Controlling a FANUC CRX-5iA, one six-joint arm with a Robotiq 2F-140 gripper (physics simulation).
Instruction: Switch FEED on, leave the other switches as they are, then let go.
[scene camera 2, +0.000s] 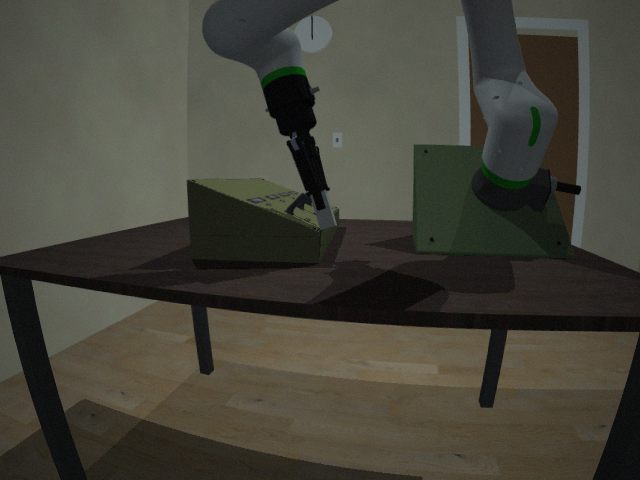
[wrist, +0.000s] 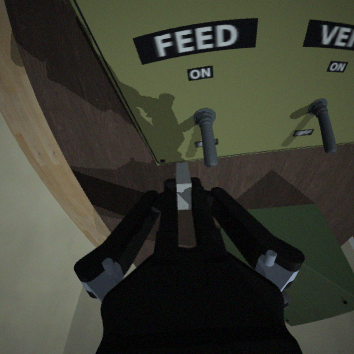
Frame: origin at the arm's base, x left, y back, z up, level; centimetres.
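Where they show: gripper, fingertip midpoint: (scene camera 2: 328, 227) (wrist: 181, 171); arm's base, link origin: (scene camera 2: 501, 188).
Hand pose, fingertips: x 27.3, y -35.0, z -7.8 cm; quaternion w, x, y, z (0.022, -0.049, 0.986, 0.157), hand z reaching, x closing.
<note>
Things, the pixels of their top centre, and the offset from my fingertips. Level surfaces: height alone.
- FEED switch, top centre: (wrist: 210, 152) (scene camera 2: 296, 192) dx -2.0, dy -7.5, dz +6.5 cm
- FEED label, top centre: (wrist: 196, 38) dx -0.1, dy -15.6, dz +5.4 cm
- VENT switch, top centre: (wrist: 338, 138) dx -13.7, dy -10.4, dz +6.5 cm
- dark table, surface height: dz -6.3 cm
The olive control box (scene camera 2: 253, 235) (wrist: 260, 80) stands on the table, its sloped panel carrying toggle switches. The FEED switch (wrist: 208, 140) is a grey lever under the FEED label (wrist: 196, 41); it points down, away from its ON mark and over the lower mark. The VENT switch (wrist: 325, 125), to its right, points down too. My gripper (scene camera 2: 328, 226) (wrist: 181, 171) is shut and empty. In the wrist view its fingertips are at the panel's lower edge, just left of and below the FEED lever's tip, with a small gap in the picture. Whether they touch the panel is unclear.
A green wedge-shaped housing (scene camera 2: 439, 206) (wrist: 290, 240) stands on the dark table (scene camera 2: 232, 289), to the right in the scene view. A second grey arm part (scene camera 2: 516, 134) hangs in front of it. Further levers on the box are partly hidden by my fingers in the scene view.
</note>
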